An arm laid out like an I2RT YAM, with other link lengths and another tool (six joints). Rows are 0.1 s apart.
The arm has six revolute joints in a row. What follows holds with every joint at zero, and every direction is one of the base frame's.
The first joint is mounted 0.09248 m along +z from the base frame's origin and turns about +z.
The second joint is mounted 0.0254 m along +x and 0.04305 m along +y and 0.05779 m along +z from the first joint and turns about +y.
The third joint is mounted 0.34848 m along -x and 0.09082 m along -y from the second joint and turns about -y.
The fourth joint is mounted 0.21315 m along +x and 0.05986 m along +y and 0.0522 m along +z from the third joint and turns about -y.
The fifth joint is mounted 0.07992 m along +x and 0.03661 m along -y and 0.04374 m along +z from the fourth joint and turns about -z.
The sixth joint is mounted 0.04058 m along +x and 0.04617 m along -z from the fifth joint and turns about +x.
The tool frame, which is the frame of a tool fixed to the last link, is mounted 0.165 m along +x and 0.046 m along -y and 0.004 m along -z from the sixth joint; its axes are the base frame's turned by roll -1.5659, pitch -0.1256 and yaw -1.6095 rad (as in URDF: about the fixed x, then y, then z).
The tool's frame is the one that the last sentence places.
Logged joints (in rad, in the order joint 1, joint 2, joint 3, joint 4, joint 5, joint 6), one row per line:
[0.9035, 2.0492, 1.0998, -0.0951, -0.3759, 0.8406]
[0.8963, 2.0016, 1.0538, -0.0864, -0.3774, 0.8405]
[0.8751, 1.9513, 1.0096, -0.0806, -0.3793, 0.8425]
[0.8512, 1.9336, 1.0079, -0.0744, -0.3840, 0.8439]
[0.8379, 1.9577, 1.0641, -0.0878, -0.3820, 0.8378]
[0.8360, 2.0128, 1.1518, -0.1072, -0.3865, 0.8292]
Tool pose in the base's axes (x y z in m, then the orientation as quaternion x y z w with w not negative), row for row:
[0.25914, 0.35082, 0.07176, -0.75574, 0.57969, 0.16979, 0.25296]
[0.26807, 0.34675, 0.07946, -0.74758, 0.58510, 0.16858, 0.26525]
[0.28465, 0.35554, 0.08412, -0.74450, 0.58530, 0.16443, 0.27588]
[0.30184, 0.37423, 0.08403, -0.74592, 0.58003, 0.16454, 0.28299]
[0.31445, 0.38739, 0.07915, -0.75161, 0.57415, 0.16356, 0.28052]
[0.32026, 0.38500, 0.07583, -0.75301, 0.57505, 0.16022, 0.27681]
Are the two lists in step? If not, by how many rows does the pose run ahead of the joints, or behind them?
The pose runs 2 rows ahead of the joints: the pose in row i belongs to the joints in row i + 2.
